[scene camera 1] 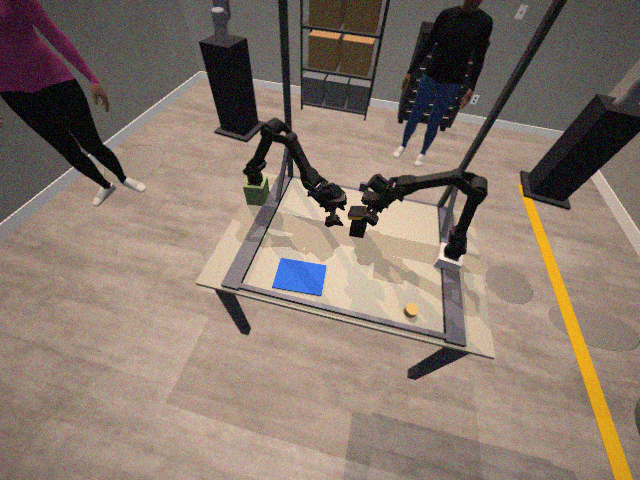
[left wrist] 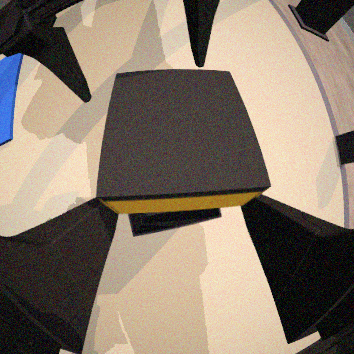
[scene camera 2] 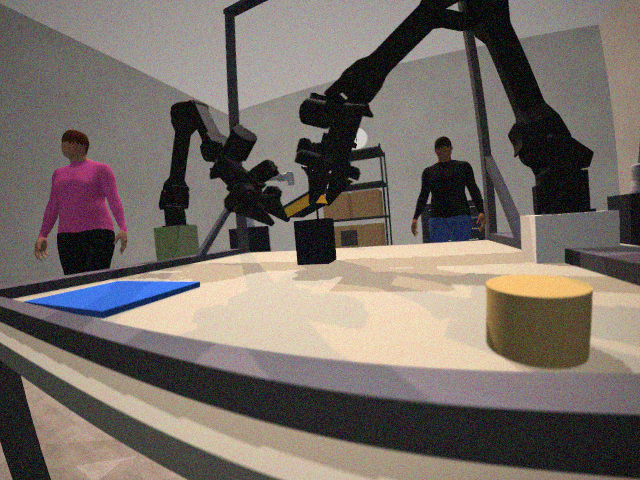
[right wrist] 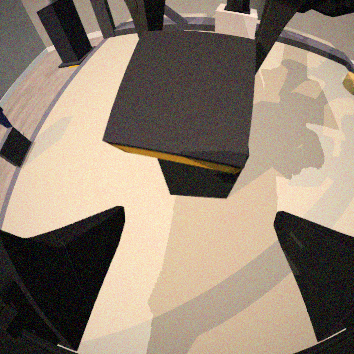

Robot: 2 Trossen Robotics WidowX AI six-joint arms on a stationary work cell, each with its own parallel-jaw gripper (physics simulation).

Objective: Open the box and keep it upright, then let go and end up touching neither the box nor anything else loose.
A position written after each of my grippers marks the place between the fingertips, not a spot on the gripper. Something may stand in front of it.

In view: my left gripper [scene camera 2: 319,205], my right gripper [scene camera 2: 281,222], a flat blue mat [scene camera 2: 101,301], a black box [left wrist: 174,139] and a black box [scene camera 2: 315,240].
The flat blue mat shows as well in scene camera 1 [scene camera 1: 292,275]. My left gripper shows as well in the left wrist view [left wrist: 181,198] and in the right wrist view [right wrist: 198,68]. My right gripper also shows in the left wrist view [left wrist: 142,80] and in the right wrist view [right wrist: 203,217]. The right wrist view does not show the flat blue mat: it is out of frame.
